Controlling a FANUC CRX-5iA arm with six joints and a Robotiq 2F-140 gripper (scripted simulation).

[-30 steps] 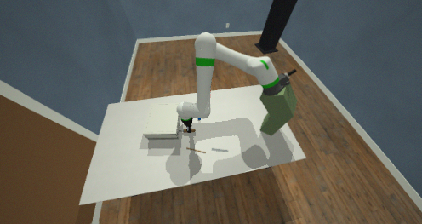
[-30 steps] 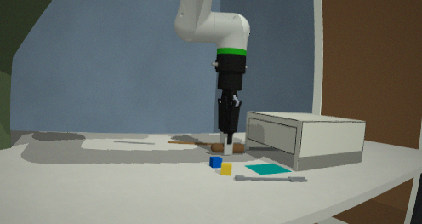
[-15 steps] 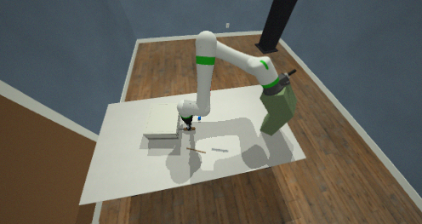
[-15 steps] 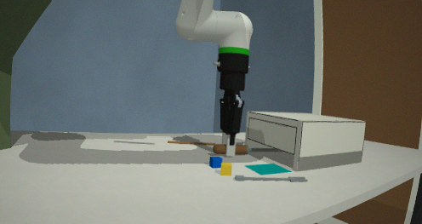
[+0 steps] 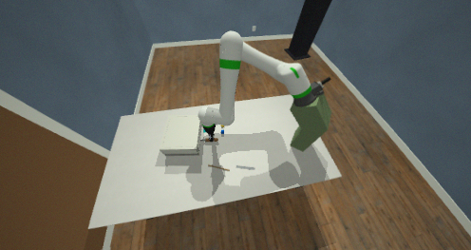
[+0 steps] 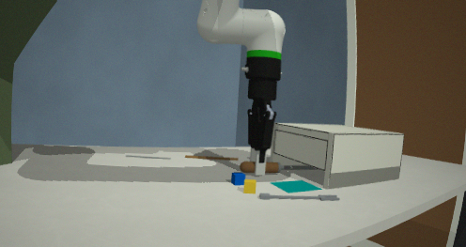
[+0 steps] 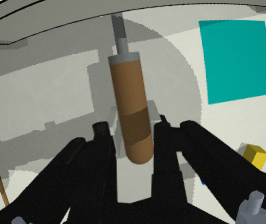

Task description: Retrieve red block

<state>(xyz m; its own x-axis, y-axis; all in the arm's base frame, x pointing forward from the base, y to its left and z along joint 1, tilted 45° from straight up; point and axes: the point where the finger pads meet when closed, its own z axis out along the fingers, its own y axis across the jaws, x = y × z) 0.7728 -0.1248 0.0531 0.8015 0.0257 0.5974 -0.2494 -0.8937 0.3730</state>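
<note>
My gripper is now 11 cm past the blue block, 5 cm to the left of it and 3 cm above it. The rest, counted from my hand: teal square (14 cm to the right, 4 cm below); then yellow cube (13 cm behind, 12 cm to the right, 3 cm below); then hooked tool (13 cm ahead, 8 cm to the right, 2 cm below).
</note>
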